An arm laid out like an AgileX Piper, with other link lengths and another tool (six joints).
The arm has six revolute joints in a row. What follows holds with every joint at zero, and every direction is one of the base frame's. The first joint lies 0.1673 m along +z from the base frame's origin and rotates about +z. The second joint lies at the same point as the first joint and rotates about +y. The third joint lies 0.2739 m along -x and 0.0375 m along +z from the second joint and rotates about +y. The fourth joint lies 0.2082 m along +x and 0.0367 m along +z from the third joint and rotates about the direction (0.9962, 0, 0.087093). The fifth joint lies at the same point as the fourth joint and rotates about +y. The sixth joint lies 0.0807 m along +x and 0.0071 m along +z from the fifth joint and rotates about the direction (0.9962, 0, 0.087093). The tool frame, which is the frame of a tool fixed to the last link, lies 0.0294 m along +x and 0.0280 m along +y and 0.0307 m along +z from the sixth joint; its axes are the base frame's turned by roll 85.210, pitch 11.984 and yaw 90.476 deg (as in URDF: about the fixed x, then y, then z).
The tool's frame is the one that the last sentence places.
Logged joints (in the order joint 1, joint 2, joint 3, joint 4, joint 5, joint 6), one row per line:
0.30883, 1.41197, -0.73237, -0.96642, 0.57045, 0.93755
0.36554, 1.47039, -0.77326, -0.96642, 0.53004, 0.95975
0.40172, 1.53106, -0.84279, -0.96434, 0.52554, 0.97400
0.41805, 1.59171, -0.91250, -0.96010, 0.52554, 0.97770
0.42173, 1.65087, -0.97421, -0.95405, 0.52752, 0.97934
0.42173, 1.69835, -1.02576, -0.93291, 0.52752, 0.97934
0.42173, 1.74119, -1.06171, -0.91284, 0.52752, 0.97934
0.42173, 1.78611, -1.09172, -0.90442, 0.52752, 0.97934
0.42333, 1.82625, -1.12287, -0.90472, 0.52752, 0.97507
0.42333, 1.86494, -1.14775, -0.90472, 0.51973, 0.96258
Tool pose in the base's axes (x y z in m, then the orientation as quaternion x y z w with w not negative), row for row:
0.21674, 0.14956, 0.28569, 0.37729, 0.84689, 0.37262, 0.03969
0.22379, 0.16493, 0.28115, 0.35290, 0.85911, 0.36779, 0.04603
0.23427, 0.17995, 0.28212, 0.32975, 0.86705, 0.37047, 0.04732
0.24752, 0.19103, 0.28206, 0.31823, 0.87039, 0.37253, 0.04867
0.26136, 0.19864, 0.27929, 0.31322, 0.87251, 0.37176, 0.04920
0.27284, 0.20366, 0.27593, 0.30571, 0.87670, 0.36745, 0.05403
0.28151, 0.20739, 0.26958, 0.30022, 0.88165, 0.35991, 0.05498
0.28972, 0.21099, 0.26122, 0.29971, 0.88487, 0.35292, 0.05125
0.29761, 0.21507, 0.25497, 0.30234, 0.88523, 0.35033, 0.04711
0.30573, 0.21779, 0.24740, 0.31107, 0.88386, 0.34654, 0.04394
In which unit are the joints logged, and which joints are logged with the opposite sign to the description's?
The joints are logged in radians. Opposite sign: joint 4, joint 6.
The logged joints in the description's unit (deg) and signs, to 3 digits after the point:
17.695, 80.900, -41.962, 55.372, 32.684, -53.718
20.944, 84.247, -44.305, 55.372, 30.369, -54.990
23.017, 87.723, -48.288, 55.253, 30.111, -55.806
23.953, 91.198, -52.282, 55.010, 30.111, -56.018
24.163, 94.588, -55.818, 54.663, 30.225, -56.112
24.163, 97.308, -58.772, 53.452, 30.225, -56.112
24.163, 99.763, -60.832, 52.302, 30.225, -56.112
24.163, 102.337, -62.551, 51.819, 30.225, -56.112
24.255, 104.636, -64.336, 51.837, 30.225, -55.867
24.255, 106.853, -65.761, 51.837, 29.778, -55.152

